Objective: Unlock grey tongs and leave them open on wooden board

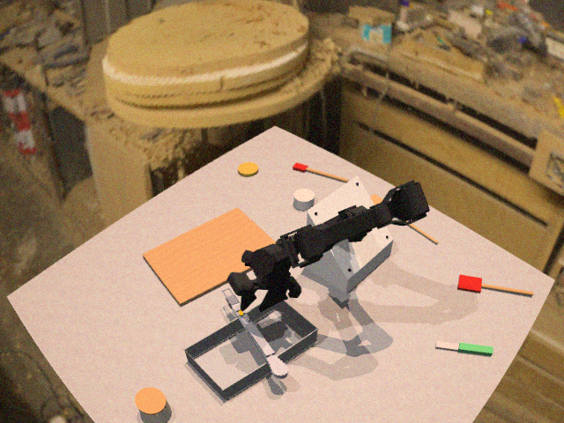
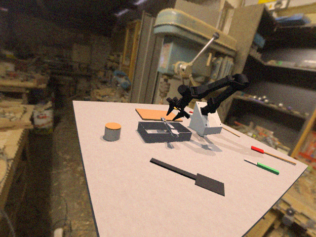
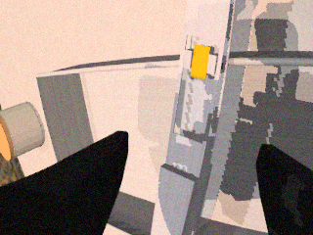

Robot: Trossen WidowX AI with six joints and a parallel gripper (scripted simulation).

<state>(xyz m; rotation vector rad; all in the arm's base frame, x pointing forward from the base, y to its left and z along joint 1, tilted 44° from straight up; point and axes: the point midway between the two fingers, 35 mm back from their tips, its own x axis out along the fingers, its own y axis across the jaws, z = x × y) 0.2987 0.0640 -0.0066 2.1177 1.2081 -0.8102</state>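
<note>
The yellow lock piece is 1 cm ahead of my gripper tip, 3 cm to the right of it and 3 cm below it. The rest, counted from my gripper tip: wooden board 8 cm behind, 30 cm to the right, 9 cm below; then roasting tin 5 cm ahead, 5 cm to the left, 7 cm below; then orange-lidded can 36 cm ahead, 6 cm to the left, 6 cm below.
</note>
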